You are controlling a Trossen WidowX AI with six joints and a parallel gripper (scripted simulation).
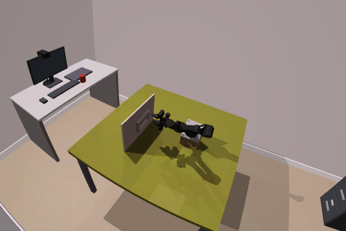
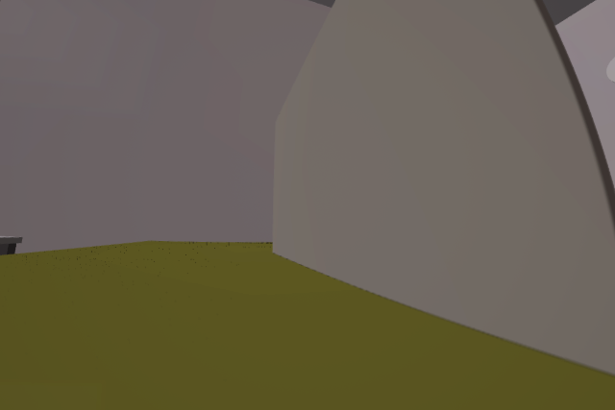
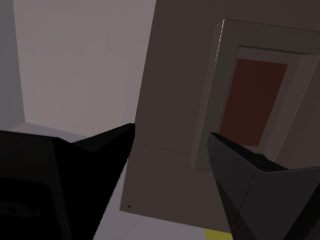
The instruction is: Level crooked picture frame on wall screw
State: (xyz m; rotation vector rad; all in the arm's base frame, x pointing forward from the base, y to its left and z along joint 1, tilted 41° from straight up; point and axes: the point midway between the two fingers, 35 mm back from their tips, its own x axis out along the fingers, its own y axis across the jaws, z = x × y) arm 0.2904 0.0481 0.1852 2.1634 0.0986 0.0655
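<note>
The picture frame lies 10 cm ahead of my gripper tip, 1 cm to the right of it and 10 cm below it. The rest, counted from my gripper tip: wall panel 10 cm ahead, 1 cm to the left, 11 cm below.
</note>
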